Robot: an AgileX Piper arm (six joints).
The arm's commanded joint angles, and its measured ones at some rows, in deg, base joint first. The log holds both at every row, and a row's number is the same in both.
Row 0, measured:
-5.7 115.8 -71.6 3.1 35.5 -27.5
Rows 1 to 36, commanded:
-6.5 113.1 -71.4 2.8 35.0 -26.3
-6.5 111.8 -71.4 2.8 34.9 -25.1
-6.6 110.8 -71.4 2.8 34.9 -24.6
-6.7 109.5 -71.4 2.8 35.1 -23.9
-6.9 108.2 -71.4 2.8 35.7 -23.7
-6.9 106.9 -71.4 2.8 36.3 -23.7
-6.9 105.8 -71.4 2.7 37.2 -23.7
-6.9 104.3 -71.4 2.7 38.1 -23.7
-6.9 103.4 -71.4 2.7 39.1 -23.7
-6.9 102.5 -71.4 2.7 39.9 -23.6
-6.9 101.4 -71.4 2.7 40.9 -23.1
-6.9 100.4 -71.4 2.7 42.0 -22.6
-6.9 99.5 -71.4 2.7 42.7 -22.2
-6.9 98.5 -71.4 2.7 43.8 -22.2
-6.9 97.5 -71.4 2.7 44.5 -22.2
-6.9 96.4 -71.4 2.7 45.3 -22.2
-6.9 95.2 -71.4 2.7 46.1 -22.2
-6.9 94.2 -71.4 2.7 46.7 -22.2
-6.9 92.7 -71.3 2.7 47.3 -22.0
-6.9 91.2 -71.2 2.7 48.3 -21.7
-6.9 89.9 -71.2 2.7 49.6 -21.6
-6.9 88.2 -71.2 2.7 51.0 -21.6
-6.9 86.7 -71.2 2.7 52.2 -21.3
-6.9 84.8 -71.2 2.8 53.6 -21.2
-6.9 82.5 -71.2 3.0 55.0 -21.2
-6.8 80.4 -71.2 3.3 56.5 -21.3
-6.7 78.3 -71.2 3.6 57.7 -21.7
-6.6 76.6 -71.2 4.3 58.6 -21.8
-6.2 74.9 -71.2 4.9 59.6 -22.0
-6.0 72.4 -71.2 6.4 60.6 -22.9
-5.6 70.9 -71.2 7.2 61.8 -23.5
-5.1 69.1 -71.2 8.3 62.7 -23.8
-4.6 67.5 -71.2 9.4 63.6 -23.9
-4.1 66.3 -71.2 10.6 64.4 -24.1
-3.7 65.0 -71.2 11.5 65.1 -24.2
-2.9 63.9 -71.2 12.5 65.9 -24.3
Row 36, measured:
-4.9 68.6 -71.4 8.6 62.6 -23.2
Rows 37 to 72, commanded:
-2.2 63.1 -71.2 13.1 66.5 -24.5
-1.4 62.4 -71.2 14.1 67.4 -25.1
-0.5 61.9 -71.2 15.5 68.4 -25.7
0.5 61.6 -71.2 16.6 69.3 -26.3
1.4 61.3 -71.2 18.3 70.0 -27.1
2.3 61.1 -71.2 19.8 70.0 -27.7
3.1 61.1 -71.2 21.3 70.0 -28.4
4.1 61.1 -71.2 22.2 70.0 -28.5
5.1 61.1 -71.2 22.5 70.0 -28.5
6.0 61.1 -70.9 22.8 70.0 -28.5
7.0 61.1 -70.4 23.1 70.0 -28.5
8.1 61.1 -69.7 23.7 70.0 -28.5
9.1 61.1 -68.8 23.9 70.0 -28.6
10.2 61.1 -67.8 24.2 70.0 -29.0
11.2 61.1 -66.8 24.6 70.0 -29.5
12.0 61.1 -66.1 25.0 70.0 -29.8
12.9 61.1 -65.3 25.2 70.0 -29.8
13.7 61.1 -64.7 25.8 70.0 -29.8
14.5 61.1 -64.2 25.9 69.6 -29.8
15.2 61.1 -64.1 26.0 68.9 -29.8
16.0 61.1 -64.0 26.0 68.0 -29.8
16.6 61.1 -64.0 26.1 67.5 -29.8
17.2 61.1 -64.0 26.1 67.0 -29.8
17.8 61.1 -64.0 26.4 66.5 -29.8
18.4 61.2 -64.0 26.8 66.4 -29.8
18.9 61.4 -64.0 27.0 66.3 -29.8
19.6 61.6 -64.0 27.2 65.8 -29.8
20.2 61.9 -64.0 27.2 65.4 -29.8
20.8 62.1 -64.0 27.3 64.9 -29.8
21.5 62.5 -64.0 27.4 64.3 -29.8
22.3 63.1 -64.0 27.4 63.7 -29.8
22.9 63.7 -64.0 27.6 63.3 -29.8
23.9 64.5 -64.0 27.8 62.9 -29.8
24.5 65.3 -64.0 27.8 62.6 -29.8
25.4 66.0 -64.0 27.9 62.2 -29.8
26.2 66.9 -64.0 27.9 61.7 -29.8
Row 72, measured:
23.5 64.4 -64.3 26.9 63.9 -29.1
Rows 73 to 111, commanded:
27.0 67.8 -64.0 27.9 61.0 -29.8
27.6 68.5 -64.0 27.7 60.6 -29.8
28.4 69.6 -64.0 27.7 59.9 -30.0
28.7 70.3 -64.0 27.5 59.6 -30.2
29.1 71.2 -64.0 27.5 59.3 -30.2
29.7 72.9 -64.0 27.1 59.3 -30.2
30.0 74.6 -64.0 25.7 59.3 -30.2
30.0 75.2 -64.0 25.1 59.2 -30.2
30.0 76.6 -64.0 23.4 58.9 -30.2
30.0 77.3 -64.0 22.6 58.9 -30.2
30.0 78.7 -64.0 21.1 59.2 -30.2
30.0 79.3 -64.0 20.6 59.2 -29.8
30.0 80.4 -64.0 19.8 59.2 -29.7
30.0 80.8 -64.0 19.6 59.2 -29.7
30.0 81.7 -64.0 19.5 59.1 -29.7
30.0 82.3 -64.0 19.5 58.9 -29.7
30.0 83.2 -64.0 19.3 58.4 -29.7
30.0 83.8 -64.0 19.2 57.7 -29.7
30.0 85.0 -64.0 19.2 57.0 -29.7
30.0 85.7 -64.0 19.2 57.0 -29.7
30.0 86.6 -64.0 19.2 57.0 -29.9
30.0 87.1 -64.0 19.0 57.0 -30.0
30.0 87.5 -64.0 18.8 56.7 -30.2
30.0 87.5 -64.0 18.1 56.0 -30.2
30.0 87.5 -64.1 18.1 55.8 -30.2
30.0 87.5 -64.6 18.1 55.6 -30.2
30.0 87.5 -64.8 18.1 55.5 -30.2
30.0 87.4 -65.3 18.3 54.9 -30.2
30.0 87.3 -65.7 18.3 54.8 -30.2
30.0 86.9 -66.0 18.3 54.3 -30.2
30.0 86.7 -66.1 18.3 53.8 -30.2
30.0 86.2 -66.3 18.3 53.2 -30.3
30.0 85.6 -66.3 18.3 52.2 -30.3
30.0 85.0 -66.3 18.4 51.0 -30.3
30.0 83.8 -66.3 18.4 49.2 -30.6
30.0 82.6 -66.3 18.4 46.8 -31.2
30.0 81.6 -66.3 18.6 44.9 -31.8
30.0 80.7 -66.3 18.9 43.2 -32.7
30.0 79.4 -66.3 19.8 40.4 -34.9
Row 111, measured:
29.7 83.5 -65.7 18.4 48.0 -30.5
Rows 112 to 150, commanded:
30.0 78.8 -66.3 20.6 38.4 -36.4
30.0 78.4 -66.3 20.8 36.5 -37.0
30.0 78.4 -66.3 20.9 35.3 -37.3
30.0 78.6 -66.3 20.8 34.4 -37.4
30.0 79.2 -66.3 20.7 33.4 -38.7
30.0 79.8 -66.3 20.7 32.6 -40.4
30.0 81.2 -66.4 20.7 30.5 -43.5
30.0 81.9 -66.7 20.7 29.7 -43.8
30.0 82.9 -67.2 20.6 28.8 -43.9
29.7 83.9 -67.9 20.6 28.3 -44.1
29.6 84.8 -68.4 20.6 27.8 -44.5
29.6 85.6 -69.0 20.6 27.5 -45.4
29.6 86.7 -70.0 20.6 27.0 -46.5
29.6 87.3 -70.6 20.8 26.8 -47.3
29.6 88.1 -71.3 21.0 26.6 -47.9
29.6 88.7 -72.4 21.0 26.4 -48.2
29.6 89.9 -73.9 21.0 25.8 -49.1
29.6 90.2 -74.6 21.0 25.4 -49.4
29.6 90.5 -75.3 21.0 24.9 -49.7
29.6 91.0 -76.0 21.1 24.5 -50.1
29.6 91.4 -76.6 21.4 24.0 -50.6
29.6 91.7 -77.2 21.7 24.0 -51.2
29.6 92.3 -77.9 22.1 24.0 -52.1
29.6 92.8 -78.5 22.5 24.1 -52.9
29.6 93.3 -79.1 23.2 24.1 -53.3
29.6 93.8 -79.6 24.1 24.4 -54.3
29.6 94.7 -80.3 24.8 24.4 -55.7
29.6 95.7 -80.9 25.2 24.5 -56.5
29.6 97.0 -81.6 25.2 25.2 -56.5
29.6 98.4 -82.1 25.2 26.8 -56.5
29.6 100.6 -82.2 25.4 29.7 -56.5
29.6 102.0 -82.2 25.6 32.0 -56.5
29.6 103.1 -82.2 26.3 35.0 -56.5
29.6 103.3 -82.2 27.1 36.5 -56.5
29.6 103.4 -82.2 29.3 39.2 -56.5
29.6 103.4 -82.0 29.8 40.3 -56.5
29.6 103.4 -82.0 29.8 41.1 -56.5
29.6 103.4 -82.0 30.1 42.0 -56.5
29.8 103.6 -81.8 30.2 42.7 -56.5
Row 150, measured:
29.7 103.8 -82.0 29.2 40.1 -56.0
